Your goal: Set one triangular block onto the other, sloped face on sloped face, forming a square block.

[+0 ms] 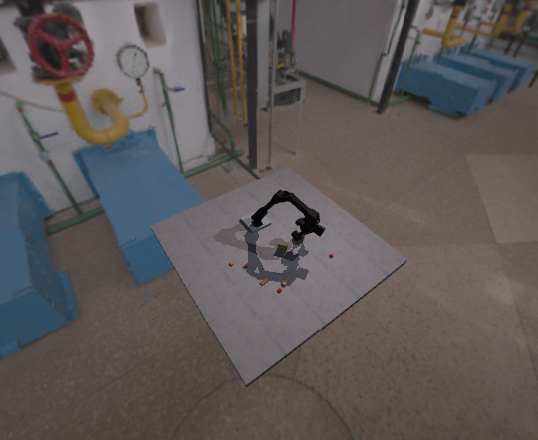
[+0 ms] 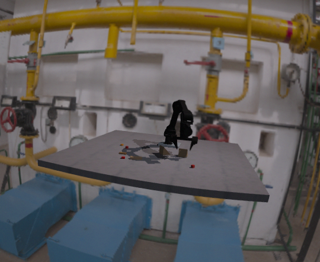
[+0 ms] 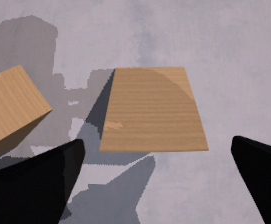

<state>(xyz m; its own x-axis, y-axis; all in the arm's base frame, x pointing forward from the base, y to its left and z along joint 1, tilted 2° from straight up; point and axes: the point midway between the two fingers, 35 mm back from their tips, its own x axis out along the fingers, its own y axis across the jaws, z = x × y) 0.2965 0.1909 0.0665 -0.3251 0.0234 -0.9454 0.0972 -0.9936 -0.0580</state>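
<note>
Now: gripper tip 4 cm above the triangular block and 1 cm past it.
</note>
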